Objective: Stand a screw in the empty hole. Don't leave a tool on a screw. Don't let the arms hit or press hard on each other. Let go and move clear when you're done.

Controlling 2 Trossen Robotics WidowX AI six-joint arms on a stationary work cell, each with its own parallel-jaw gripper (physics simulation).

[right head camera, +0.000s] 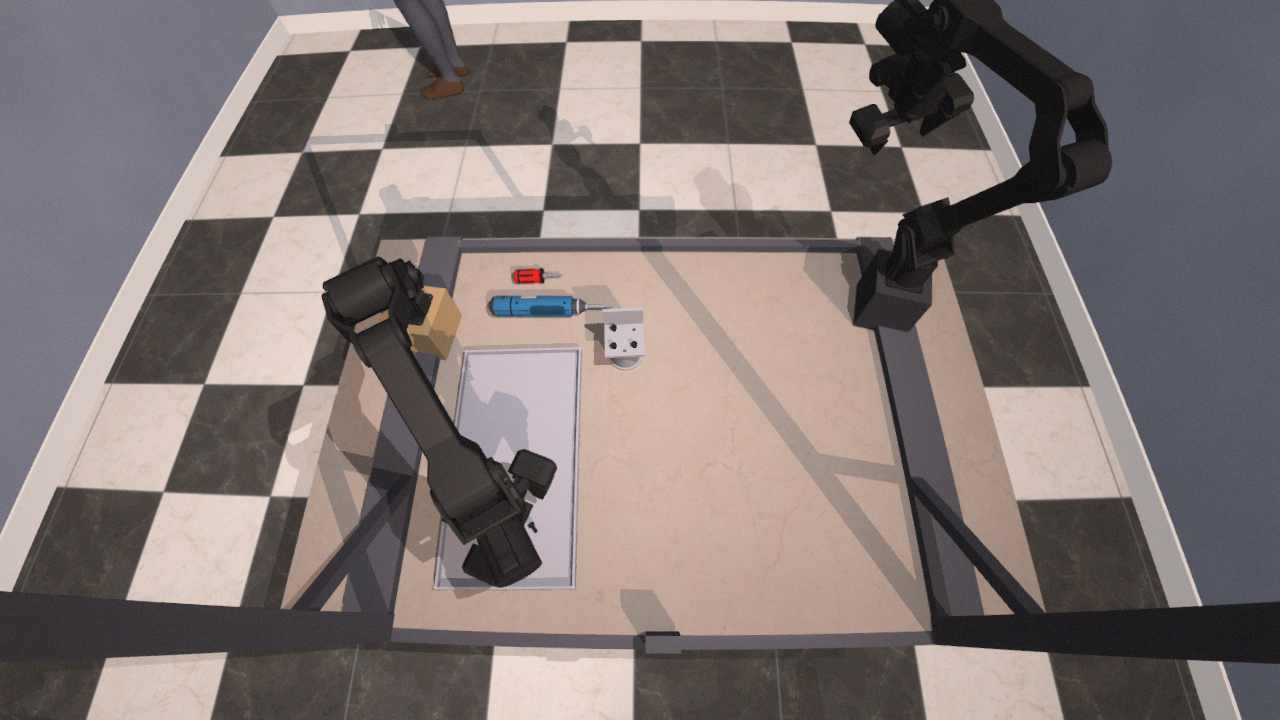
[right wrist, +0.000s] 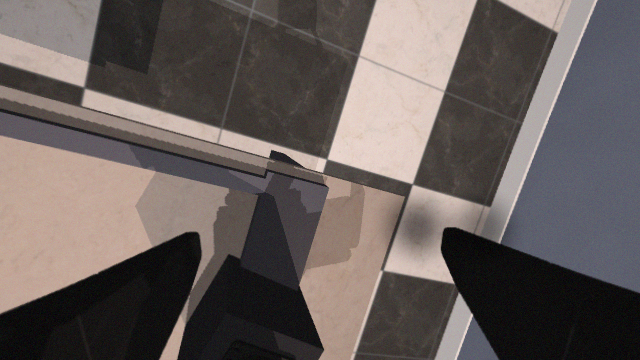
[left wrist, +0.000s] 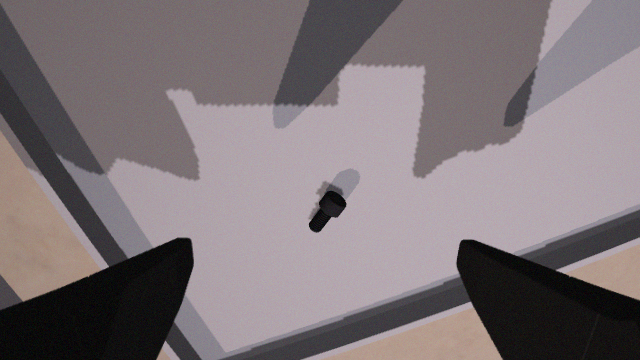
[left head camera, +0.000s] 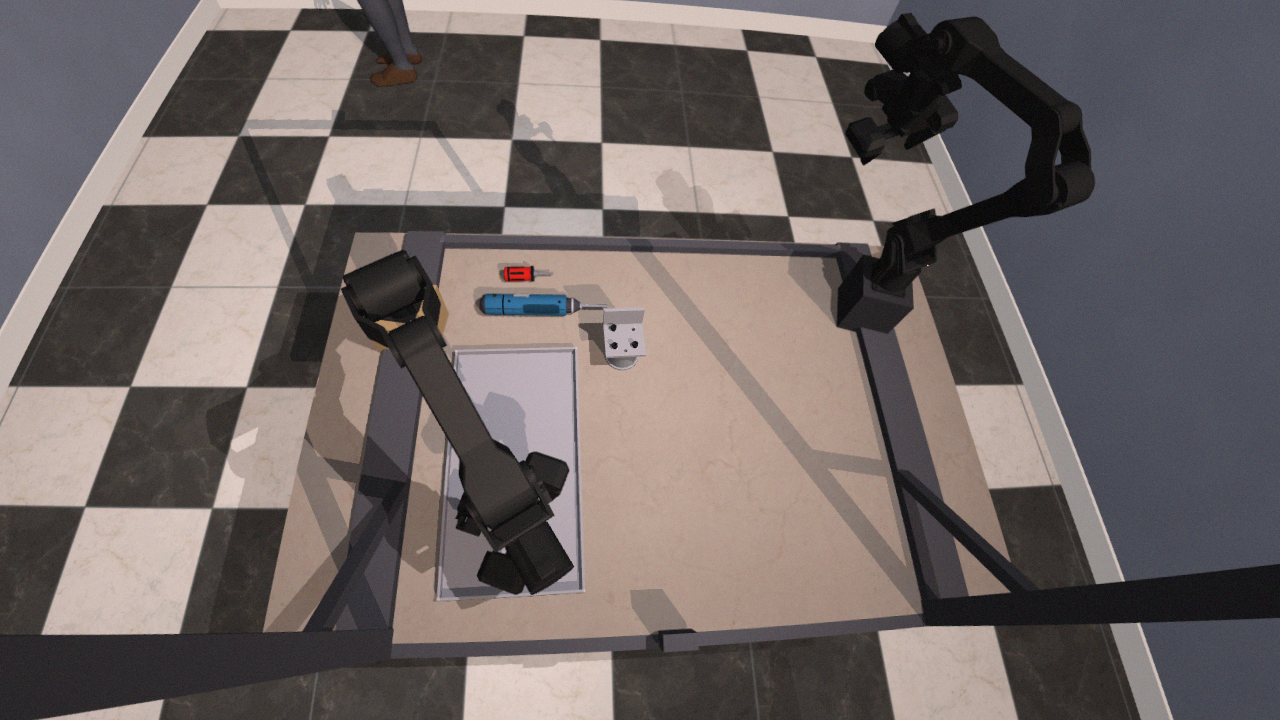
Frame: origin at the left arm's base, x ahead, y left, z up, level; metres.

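Seen in the pictures: left gripper, fingertip midpoint: (right head camera: 527,525) (left wrist: 328,252); right gripper, fingertip midpoint: (right head camera: 897,143) (right wrist: 323,240) (left head camera: 884,155); right arm's base, origin of the base link: (right head camera: 904,275) (left head camera: 888,280).
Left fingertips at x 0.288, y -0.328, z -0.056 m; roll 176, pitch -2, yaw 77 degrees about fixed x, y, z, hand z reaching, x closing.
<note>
A point is followed by its place in that frame.
A black screw (left wrist: 327,211) @[x 0.287, y -0.325, z -0.082 m] (right head camera: 532,526) @[x 0.289, y -0.325, z -0.085 m] lies on its side in the grey tray (left wrist: 400,200) @[x 0.294, y -0.293, z -0.092 m] (left head camera: 580,402) @[x 0.322, y -0.102, z -0.080 m] (right head camera: 577,402) @[x 0.320, y -0.104, z -0.080 m]. My left gripper (left wrist: 328,252) @[x 0.288, y -0.328, z -0.056 m] is open above the tray, and the screw shows between its fingertips in the left wrist view; the arm hides the screw in the left head view. The light grey bracket (left head camera: 636,350) @[x 0.411, y -0.012, z -0.030 m] (right head camera: 636,350) @[x 0.412, y -0.011, z -0.030 m] stands right of the tray's far end. Three dark screws show on its plate, with small holes; which hole is the empty one is too small to tell. My right gripper (right wrist: 323,240) @[x 0.818, y 0.359, z 0.160 m] is open, raised beyond the table's far right corner.
A blue electric screwdriver (left head camera: 528,305) @[x 0.203, y 0.069, z -0.059 m] (right head camera: 535,306) @[x 0.204, y 0.070, z -0.059 m] lies left of the bracket, its bit reaching close to it. A red screwdriver (left head camera: 518,274) @[x 0.168, y 0.143, z -0.070 m] (right head camera: 528,275) @[x 0.169, y 0.145, z -0.069 m] lies beyond it. Dark frame rails (left head camera: 644,243) @[x 0.405, y 0.266, z -0.076 m] border the table. A person (left head camera: 391,35) stands on the floor beyond.
</note>
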